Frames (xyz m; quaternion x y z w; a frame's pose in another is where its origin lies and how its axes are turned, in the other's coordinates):
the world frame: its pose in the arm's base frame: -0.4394 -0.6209 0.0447 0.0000 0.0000 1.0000 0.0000
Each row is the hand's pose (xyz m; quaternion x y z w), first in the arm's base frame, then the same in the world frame.
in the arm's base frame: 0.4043 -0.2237 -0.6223 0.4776 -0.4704 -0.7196 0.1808
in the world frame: -0.8437 -0.3972 -0.6670 0.4704 0.4776 0.1808 0.7196
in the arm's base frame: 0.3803 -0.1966 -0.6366 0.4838 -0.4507 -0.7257 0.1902
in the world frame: -0.8197 -0.4243 -0.6813 0.4507 0.4838 0.1902 0.7257
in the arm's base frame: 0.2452 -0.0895 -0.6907 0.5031 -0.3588 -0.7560 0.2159
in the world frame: -0.6846 -0.5314 -0.7354 0.3588 0.5031 0.2159 0.7560
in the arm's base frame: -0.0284 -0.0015 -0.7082 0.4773 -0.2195 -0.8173 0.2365
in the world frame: -0.4110 -0.6194 -0.7529 0.2195 0.4773 0.2365 0.8173
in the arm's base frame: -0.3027 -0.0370 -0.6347 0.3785 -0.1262 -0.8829 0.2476
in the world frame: -0.1367 -0.5839 -0.6794 0.1262 0.3785 0.2476 0.8829
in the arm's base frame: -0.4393 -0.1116 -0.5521 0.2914 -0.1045 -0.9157 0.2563
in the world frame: -0.0001 -0.5093 -0.5968 0.1045 0.2914 0.2563 0.9157
